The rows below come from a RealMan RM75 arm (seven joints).
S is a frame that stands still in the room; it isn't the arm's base.
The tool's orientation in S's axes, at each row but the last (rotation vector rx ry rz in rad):
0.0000, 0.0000, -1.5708
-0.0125, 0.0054, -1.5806
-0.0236, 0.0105, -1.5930
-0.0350, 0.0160, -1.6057
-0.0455, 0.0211, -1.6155
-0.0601, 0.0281, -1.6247
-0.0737, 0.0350, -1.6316
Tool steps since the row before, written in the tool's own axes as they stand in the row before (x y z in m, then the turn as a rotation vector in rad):
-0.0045, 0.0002, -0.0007, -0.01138, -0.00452, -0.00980
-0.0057, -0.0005, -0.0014, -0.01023, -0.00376, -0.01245
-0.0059, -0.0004, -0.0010, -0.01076, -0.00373, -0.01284
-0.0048, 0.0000, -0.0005, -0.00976, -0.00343, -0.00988
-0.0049, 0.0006, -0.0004, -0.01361, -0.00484, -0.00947
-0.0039, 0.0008, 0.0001, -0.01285, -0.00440, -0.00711
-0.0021, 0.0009, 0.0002, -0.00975, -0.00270, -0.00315
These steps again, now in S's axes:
0.0002, 0.0045, -0.0007, -0.00452, 0.01138, -0.00980
-0.0005, 0.0057, -0.0014, -0.00380, 0.01021, -0.01245
-0.0003, 0.0059, -0.0010, -0.00377, 0.01074, -0.01285
0.0002, 0.0048, -0.0006, -0.00341, 0.00976, -0.00989
0.0008, 0.0049, -0.0005, -0.00463, 0.01368, -0.00948
0.0010, 0.0039, 0.0000, -0.00410, 0.01294, -0.00713
0.0010, 0.0020, 0.0001, -0.00232, 0.00983, -0.00322

